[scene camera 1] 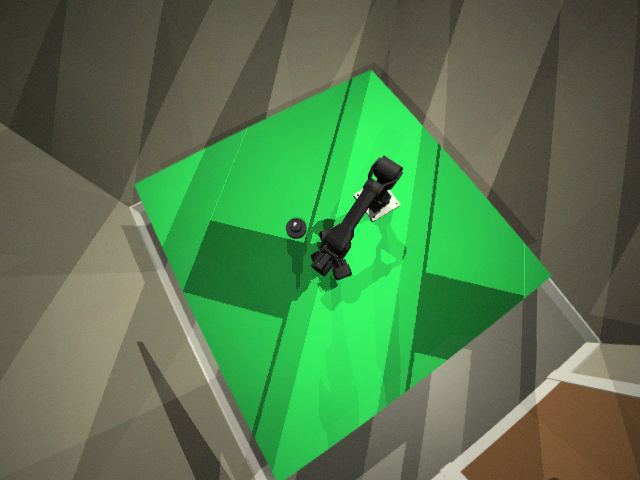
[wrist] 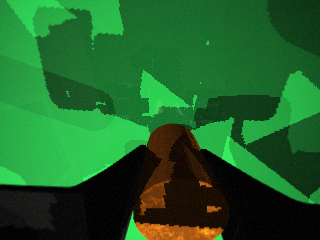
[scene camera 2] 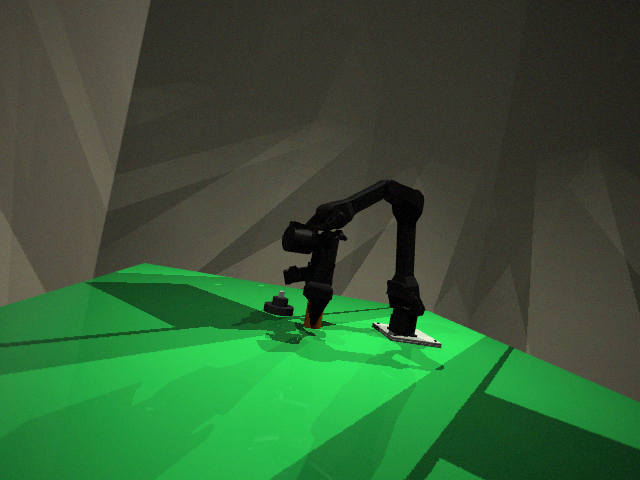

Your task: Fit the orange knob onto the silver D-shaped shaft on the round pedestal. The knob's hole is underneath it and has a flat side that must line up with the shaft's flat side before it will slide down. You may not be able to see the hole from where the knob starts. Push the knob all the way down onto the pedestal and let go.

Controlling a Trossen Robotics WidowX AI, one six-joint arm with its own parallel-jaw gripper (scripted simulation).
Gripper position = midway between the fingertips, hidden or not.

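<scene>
Scene camera 2 has the gripper (scene camera 2: 312, 322), and it's holding an orange knob. In the wrist view you'd see the gripper (wrist: 172, 152) as well.
</scene>
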